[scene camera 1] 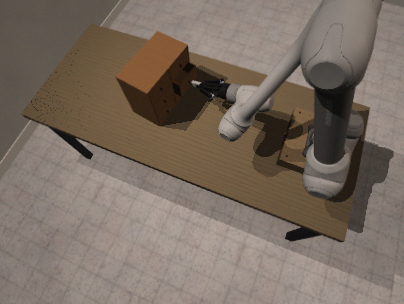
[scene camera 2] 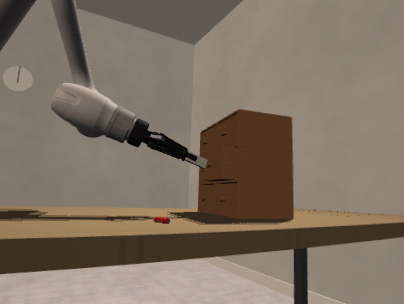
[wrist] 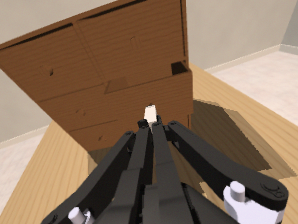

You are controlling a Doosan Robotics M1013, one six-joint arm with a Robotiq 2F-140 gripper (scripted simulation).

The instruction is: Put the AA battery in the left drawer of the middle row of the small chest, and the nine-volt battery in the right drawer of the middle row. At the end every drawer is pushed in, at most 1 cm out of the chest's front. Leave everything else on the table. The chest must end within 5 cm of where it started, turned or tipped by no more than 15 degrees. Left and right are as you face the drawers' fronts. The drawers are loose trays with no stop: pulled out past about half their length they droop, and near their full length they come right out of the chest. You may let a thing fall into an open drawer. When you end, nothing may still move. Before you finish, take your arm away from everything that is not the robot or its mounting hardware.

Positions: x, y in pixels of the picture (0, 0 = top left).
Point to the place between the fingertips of my gripper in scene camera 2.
At 205, 164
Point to a brown chest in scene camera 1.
138, 77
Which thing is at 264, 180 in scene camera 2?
A brown chest.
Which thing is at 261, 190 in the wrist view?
My gripper.
